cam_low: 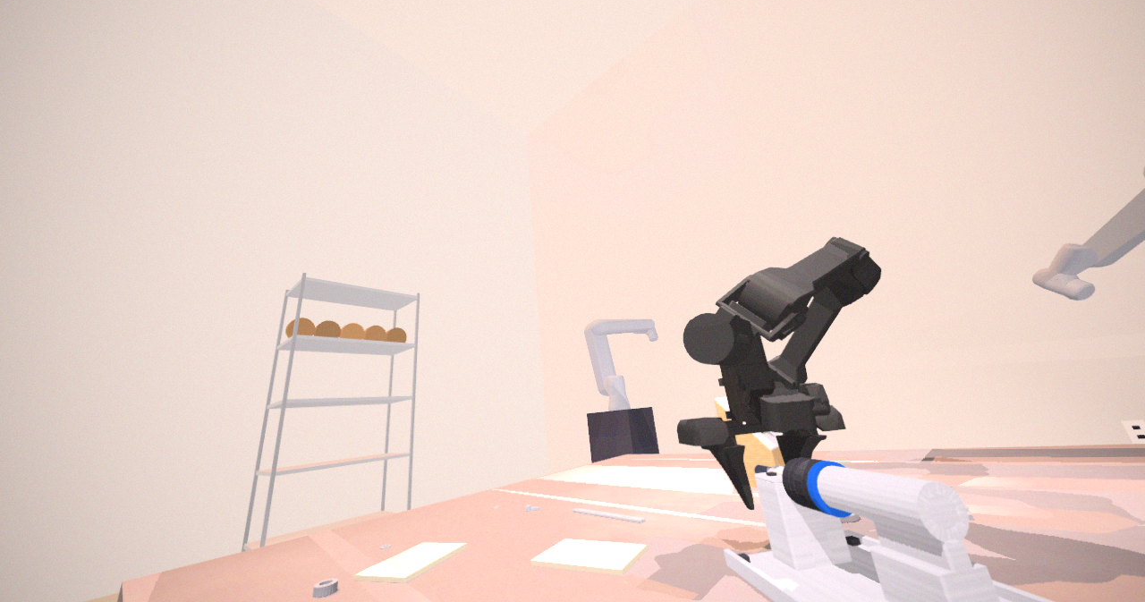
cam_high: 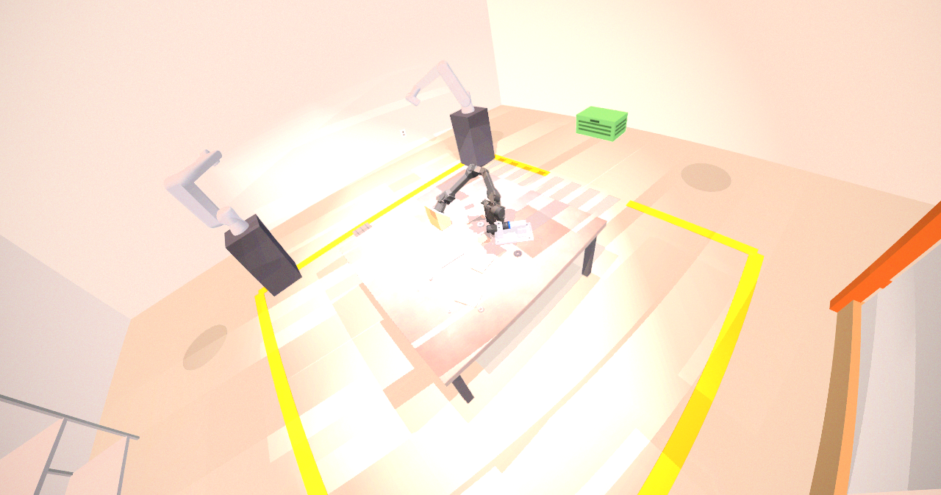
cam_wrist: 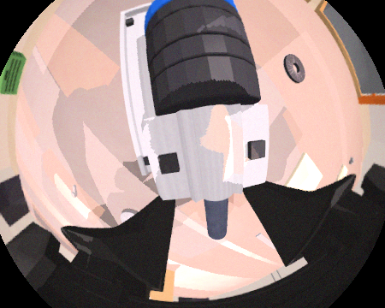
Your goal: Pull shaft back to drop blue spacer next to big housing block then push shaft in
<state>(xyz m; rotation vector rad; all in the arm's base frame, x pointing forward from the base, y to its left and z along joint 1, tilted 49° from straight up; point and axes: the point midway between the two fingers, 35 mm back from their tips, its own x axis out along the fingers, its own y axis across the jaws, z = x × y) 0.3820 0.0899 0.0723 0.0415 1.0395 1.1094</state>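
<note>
Now: gripper tip 4 cm short of the grey-blue shaft, 4 cm to the right of it and 3 cm below it. From my gripper tip the other things lie so: black collar (5 cm ahead, 5 cm to the left, 3 cm above); black sleeve (5 cm ahead, 5 cm to the left, 3 cm above); blue spacer (7 cm ahead, 7 cm to the left, 3 cm above).
</note>
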